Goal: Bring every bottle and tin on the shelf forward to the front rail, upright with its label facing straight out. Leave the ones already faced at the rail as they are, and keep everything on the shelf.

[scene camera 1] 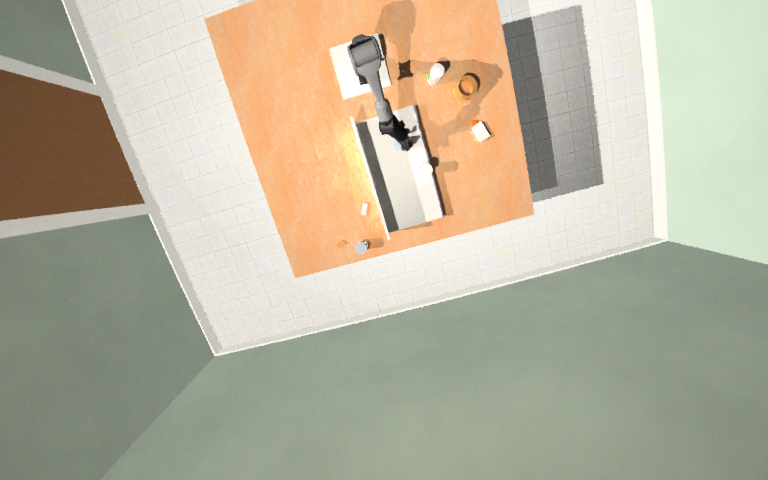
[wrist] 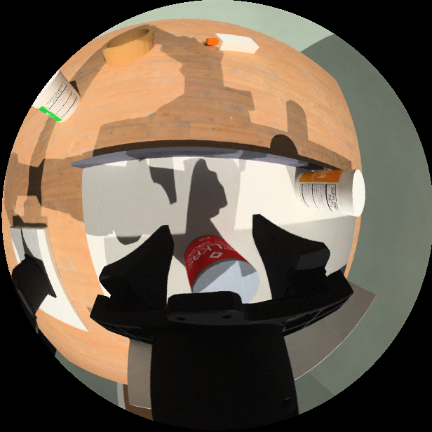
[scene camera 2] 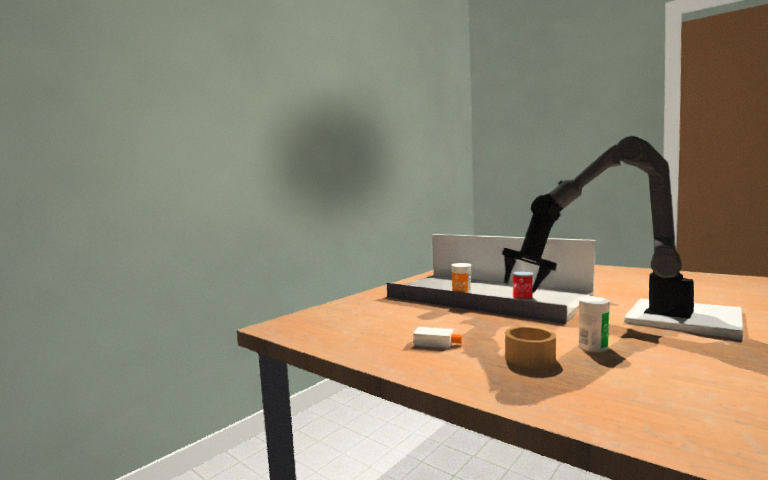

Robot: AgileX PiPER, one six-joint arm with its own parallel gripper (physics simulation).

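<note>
The red tin [scene camera 1: 397, 144] [scene camera 2: 522, 285] [wrist: 215, 255] with a pale blue-grey top stands upright on the shelf [scene camera 1: 402, 192] [wrist: 270, 190], set back from the front rail [scene camera 2: 475, 301] [wrist: 200, 151]. Its lettering faces roughly toward the rail. My gripper [scene camera 1: 410, 139] [scene camera 2: 521, 285] [wrist: 210, 229] is open, with its fingers low on either side of the tin and holding nothing. The white-capped bottle with an orange label [scene camera 1: 426, 168] [scene camera 2: 461, 278] [wrist: 325, 190] stands upright close to the rail. Its orange panel faces the rail side. In the wrist view, my gripper's body hides part of the tin's top.
The tall back panel [scene camera 2: 572, 260] stands behind the shelf. Outside the rail are a white bottle with green [scene camera 1: 436, 73] [scene camera 2: 593, 323] [wrist: 59, 97], a wooden ring [scene camera 2: 530, 350] [wrist: 128, 49] and a white box with an orange end [scene camera 1: 480, 131] [scene camera 2: 433, 337] [wrist: 237, 43].
</note>
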